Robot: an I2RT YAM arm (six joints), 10 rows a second.
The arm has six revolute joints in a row. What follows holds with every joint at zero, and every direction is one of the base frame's.
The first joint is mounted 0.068 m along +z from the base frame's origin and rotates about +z.
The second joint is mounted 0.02 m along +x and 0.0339 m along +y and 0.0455 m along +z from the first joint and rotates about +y.
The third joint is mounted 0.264 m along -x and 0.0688 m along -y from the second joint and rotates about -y.
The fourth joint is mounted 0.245 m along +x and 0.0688 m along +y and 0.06 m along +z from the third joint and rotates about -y.
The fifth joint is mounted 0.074 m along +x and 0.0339 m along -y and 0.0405 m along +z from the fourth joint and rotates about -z.
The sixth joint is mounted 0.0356 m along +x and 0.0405 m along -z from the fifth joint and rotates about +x.
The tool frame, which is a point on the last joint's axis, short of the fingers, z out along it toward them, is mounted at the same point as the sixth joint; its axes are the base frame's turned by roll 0, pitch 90 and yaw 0 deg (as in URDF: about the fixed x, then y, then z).
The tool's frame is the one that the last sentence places.
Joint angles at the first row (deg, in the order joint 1, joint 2, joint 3, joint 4, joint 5, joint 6):
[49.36 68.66 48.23 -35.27 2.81 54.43]
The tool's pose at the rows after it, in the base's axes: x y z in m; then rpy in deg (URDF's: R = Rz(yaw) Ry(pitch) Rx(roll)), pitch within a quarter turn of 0, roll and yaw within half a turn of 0:
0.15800, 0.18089, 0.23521, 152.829, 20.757, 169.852
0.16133, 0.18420, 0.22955, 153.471, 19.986, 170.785
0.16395, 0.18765, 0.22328, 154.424, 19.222, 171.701
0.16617, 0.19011, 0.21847, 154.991, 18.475, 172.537
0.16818, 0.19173, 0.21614, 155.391, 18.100, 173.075
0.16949, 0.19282, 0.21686, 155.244, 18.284, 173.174
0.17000, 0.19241, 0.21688, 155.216, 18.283, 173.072
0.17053, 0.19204, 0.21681, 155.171, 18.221, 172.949
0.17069, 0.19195, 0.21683, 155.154, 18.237, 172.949
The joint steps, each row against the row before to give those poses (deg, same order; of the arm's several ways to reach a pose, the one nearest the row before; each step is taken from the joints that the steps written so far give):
[-0.17 1.34 0.00 0.68 -0.61 -0.82]
[-0.20 1.66 0.00 0.77 -0.79 -0.57]
[0.00 1.72 0.00 0.56 -0.46 -0.42]
[-0.11 1.34 0.02 0.46 -0.68 -0.48]
[-0.15 0.92 0.24 0.16 -0.37 -0.44]
[-0.07 0.28 0.33 0.17 -0.04 -0.22]
[-0.15 0.00 0.00 0.02 -0.05 -0.04]
[-0.15 0.02 0.00 0.03 -0.08 0.00]
[-0.05 0.00 0.00 0.02 -0.02 -0.04]

